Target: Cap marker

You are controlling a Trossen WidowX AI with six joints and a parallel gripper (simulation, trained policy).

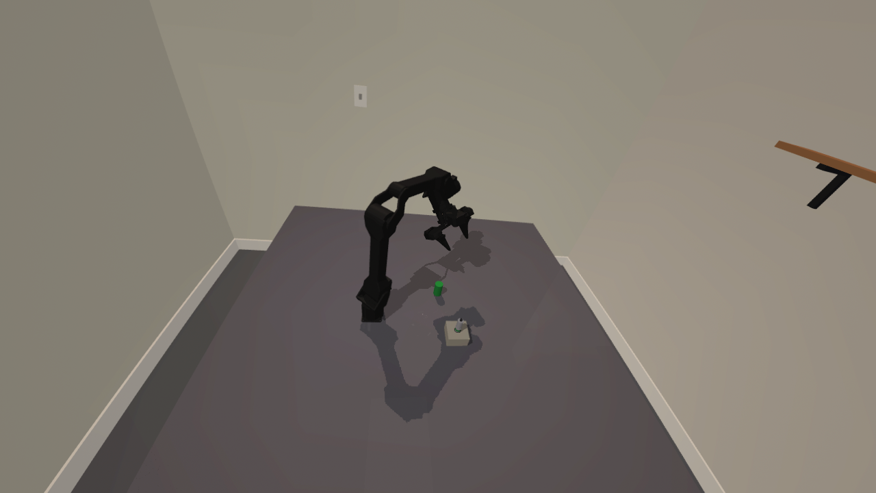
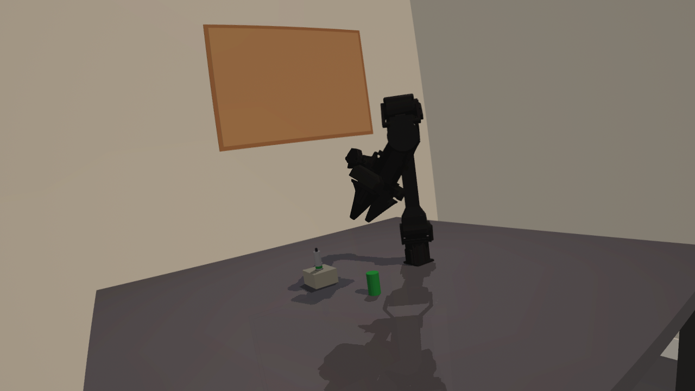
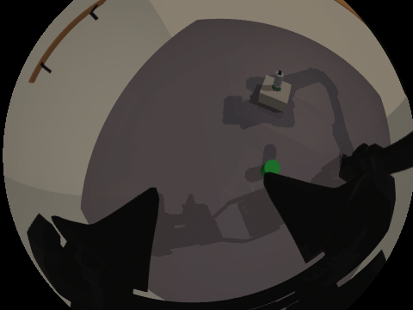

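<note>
Right now the green cap is 17 cm below my gripper tip, 6 cm to the right of it and 5 cm behind it. Also, from my gripper tip: beige holder block: 24 cm to the right, 17 cm below, 1 cm behind.
</note>
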